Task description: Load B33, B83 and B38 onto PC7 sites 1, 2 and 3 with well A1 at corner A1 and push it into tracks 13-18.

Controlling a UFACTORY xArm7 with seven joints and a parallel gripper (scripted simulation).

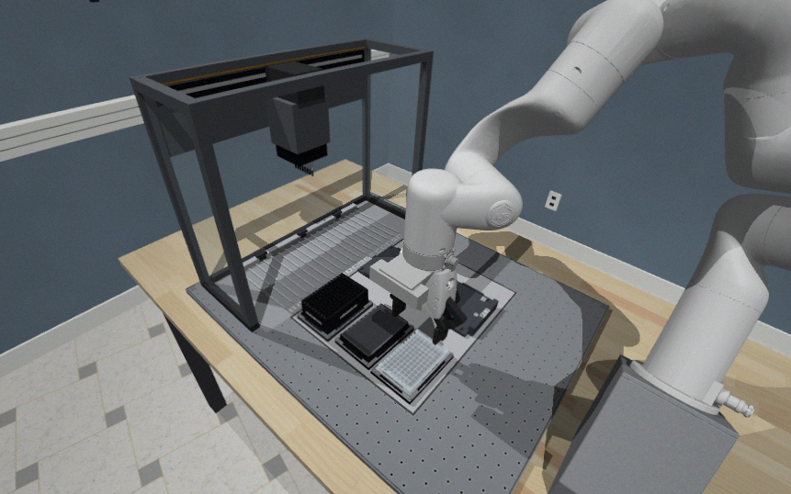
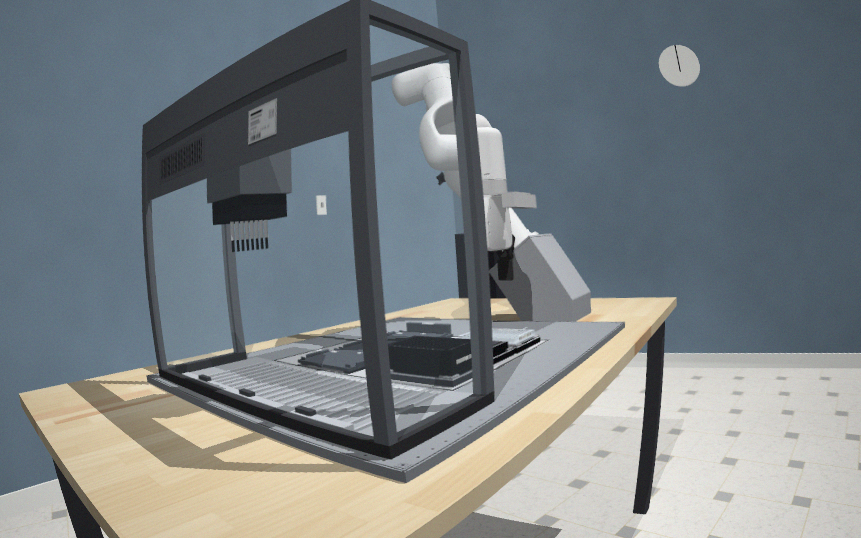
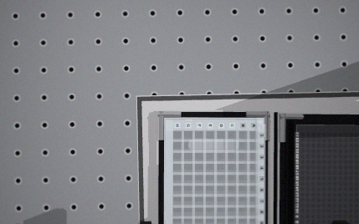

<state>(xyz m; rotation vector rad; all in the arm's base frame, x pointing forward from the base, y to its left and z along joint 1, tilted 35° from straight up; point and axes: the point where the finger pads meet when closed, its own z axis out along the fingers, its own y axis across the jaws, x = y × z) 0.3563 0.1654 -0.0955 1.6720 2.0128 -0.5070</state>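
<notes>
Right now the 96-well plate B38 is 11 cm below my hand. From my hand the other things lie so: nest S1: 13 cm below; then nest S3: 21 cm ahead, 4 cm to the left, 13 cm below; then white corner mark: 7 cm ahead, 6 cm to the right, 12 cm below.
</notes>
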